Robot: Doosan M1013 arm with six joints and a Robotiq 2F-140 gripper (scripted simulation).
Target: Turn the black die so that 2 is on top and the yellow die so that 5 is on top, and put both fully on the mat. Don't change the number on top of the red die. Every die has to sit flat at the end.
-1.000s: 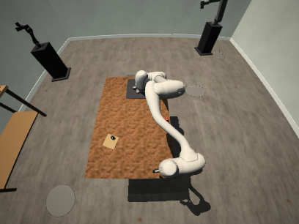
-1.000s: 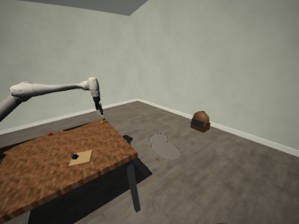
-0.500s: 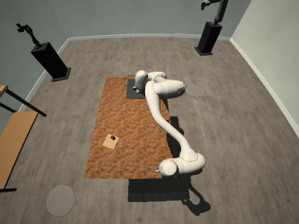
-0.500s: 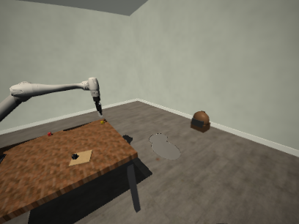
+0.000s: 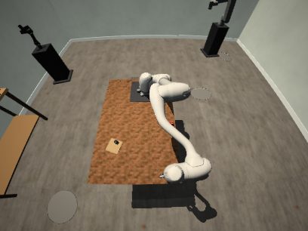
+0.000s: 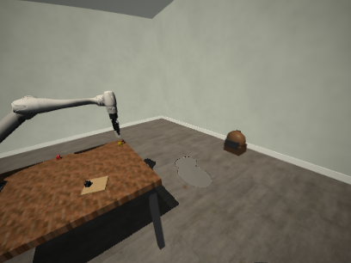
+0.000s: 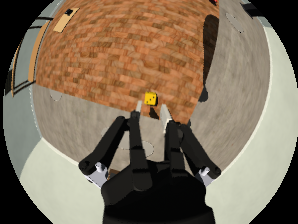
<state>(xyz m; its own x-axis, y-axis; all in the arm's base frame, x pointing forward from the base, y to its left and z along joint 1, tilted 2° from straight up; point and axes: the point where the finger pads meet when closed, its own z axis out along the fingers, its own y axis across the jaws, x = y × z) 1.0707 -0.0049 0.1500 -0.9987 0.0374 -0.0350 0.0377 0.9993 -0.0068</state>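
The yellow die is 110 mm below my hand. Round my hand: black die 420 mm behind, 430 mm to the right, 100 mm below; tan mat 390 mm behind, 460 mm to the right, 120 mm below; red die 520 mm behind, 210 mm to the left, 110 mm below.
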